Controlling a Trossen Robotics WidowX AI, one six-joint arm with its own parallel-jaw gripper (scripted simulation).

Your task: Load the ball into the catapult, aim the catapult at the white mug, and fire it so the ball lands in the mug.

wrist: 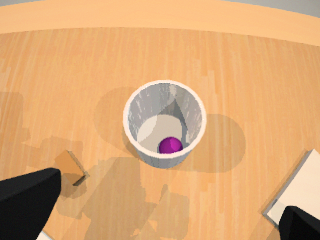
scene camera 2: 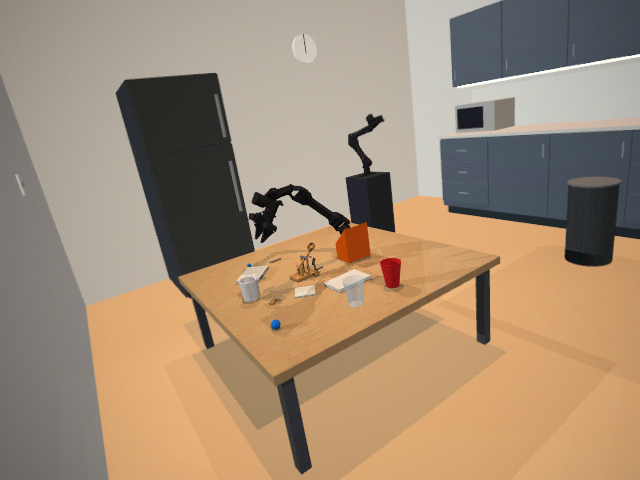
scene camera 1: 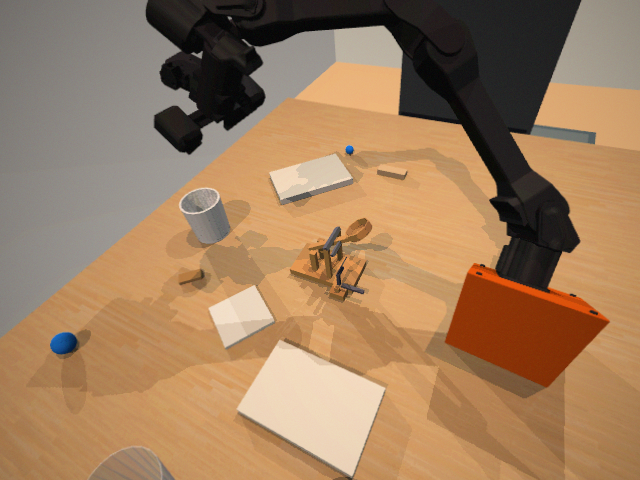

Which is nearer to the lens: the wooden catapult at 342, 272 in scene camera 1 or the white slab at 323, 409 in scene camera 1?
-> The white slab.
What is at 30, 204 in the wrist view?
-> My gripper.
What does my gripper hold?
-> Nothing.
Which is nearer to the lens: the white mug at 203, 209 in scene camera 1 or the white slab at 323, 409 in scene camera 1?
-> The white slab.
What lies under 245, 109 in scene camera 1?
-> My gripper.
